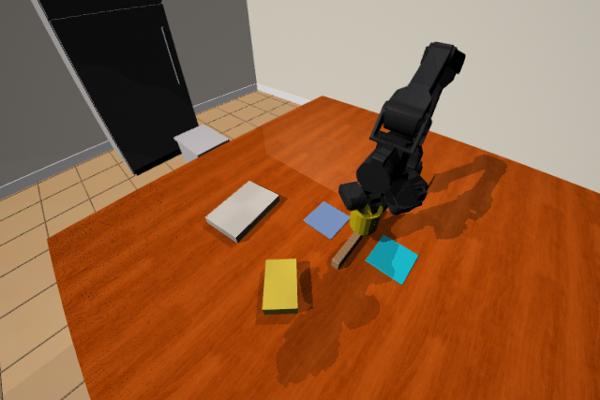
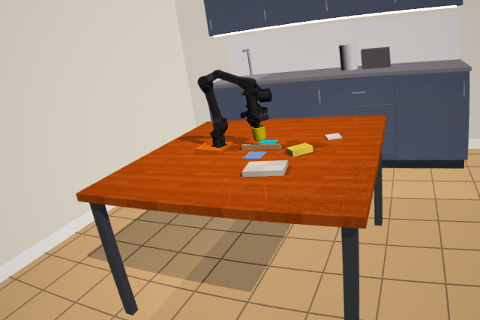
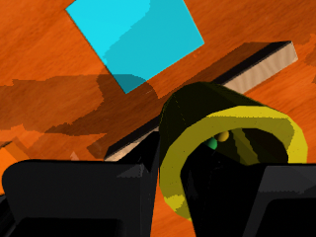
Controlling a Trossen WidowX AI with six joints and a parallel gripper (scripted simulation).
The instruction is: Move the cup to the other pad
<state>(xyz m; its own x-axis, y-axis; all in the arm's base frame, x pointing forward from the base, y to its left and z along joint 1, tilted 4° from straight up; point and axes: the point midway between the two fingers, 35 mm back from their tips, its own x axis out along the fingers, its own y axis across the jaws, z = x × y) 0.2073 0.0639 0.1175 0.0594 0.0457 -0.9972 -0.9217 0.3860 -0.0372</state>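
Now: the cyan pad 8 cm to the left of my gripper tip and 10 cm below it. The rest, counted from my gripper tip: yellow cup 2 cm ahead, 1 cm to the right; pale blue pad 5 cm ahead, 11 cm to the right, 10 cm below; wooden bar 3 cm ahead, 2 cm to the right, 9 cm below.
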